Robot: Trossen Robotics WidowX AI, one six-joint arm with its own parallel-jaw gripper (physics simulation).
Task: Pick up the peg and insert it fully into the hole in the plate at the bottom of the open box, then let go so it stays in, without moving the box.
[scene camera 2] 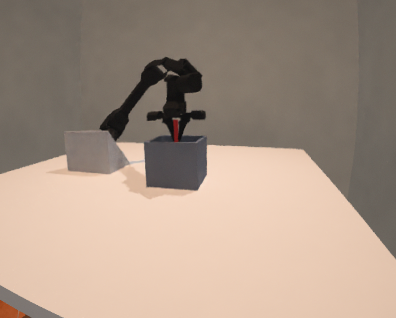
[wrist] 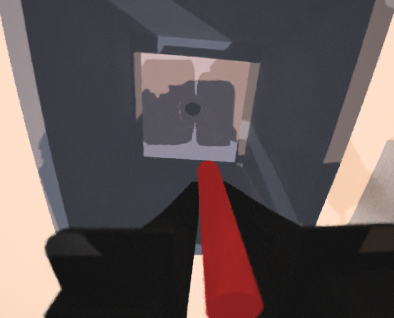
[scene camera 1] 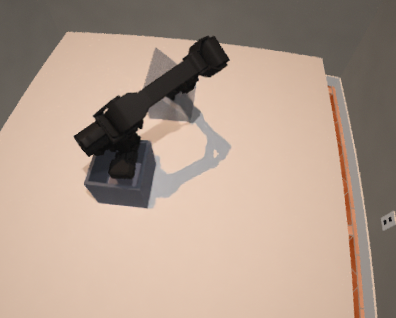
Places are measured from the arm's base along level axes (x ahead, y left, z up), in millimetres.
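Pixels of known places: gripper, fingertip midpoint: (scene camera 2: 176, 141) (wrist: 208, 188) (scene camera 1: 133, 161); arm's base, origin of the base link: (scene camera 2: 105, 144).
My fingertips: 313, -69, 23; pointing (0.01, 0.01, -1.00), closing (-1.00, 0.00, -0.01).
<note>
Ahead of a thing's pixels: the offset from my fingertips to its top centre, as dx, dy, dz. Level surfaces: height alone.
The red peg @[+0, -9, +72] (scene camera 2: 176, 130) (wrist: 220, 230) is held upright between the fingers of my gripper (scene camera 2: 176, 136) (wrist: 208, 188), which is shut on it. In the scene camera 2 view the fingertips and the peg's lower end are at the rim height of the dark blue-grey open box @[+11, -39, +15] (scene camera 1: 120, 195) (scene camera 2: 172, 165) (wrist: 90, 125). The plate @[+11, -39, -62] (wrist: 190, 152) lies at the bottom of the box, and its round dark hole (wrist: 192, 108) shows in the wrist view, above the peg's tip in the picture. In the scene camera 1 view the gripper body covers much of the box's inside and the peg is hidden.
A grey wedge-shaped block (scene camera 1: 172, 107) (scene camera 2: 90, 152) (wrist: 377, 192) stands behind and to one side of the box, near the arm's base. The box walls surround the space below the gripper. The box stands on the light table @[dz -123] (scene camera 1: 225, 240) (scene camera 2: 210, 240).
</note>
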